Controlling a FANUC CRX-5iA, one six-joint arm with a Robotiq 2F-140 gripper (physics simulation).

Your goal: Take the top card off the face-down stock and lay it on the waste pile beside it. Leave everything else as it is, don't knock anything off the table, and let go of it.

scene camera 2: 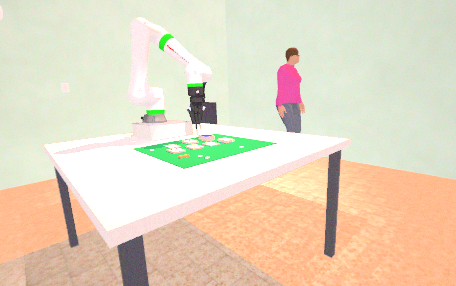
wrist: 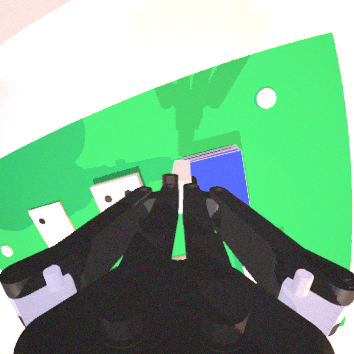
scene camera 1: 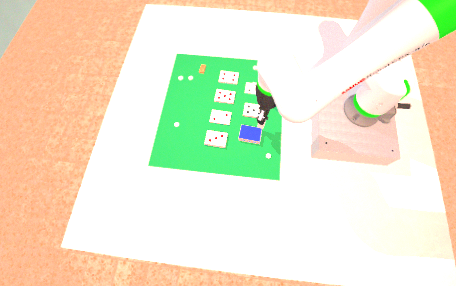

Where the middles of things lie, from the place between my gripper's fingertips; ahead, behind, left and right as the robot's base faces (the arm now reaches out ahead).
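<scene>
There is the green mat (scene camera 1: 189, 102), and my hand is 5 cm above it. My hand is also 10 cm to the left of the mat and 17 cm short of it.
</scene>
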